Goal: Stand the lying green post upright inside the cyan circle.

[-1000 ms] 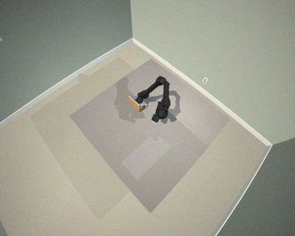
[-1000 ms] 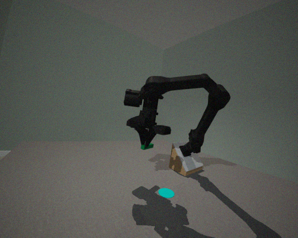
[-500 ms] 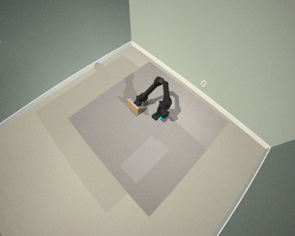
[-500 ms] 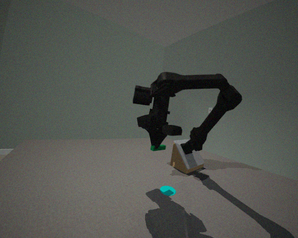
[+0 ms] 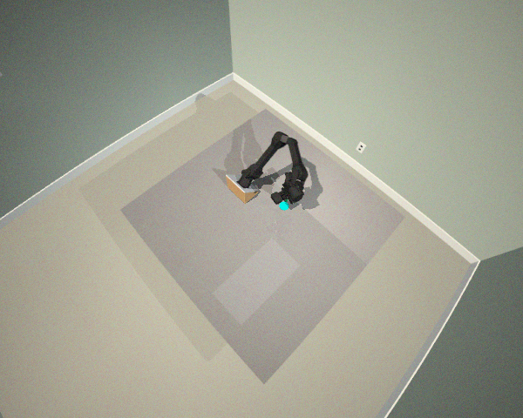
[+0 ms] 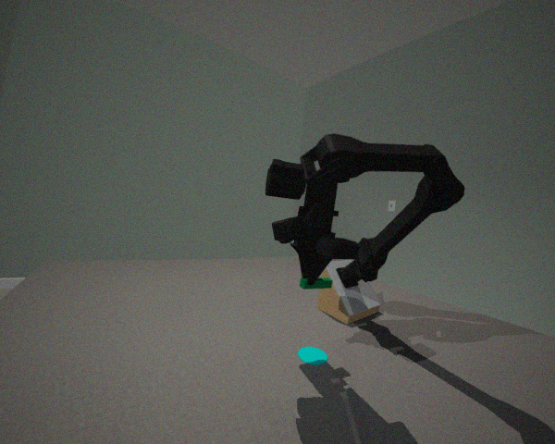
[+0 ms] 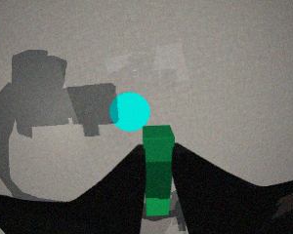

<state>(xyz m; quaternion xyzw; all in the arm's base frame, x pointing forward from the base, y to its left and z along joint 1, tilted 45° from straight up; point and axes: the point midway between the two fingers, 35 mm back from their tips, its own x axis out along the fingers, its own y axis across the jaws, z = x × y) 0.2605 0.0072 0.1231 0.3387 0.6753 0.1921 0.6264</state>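
My gripper tip is 2 cm past the cyan circle, 3 cm to the right of it and 15 cm above it. The rest, counted from my gripper tip: green post (2 cm behind).
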